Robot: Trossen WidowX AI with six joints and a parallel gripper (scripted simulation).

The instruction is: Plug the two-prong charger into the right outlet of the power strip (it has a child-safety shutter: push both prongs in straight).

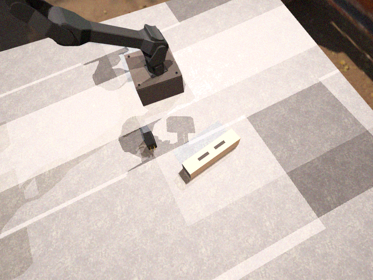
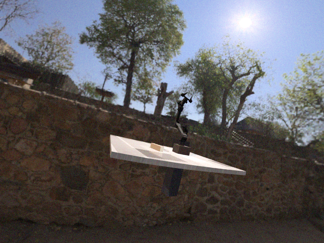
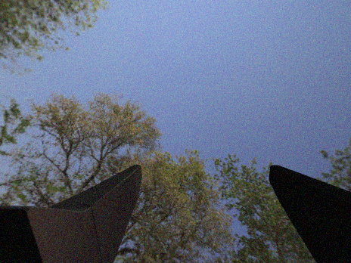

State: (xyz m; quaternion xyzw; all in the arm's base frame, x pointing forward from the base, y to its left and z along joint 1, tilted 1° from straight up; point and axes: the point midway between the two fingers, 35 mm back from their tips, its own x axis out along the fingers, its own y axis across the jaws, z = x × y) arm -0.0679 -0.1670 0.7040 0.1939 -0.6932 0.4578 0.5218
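The two-prong charger lies 82 cm below my gripper tip and 29 cm ahead of it.
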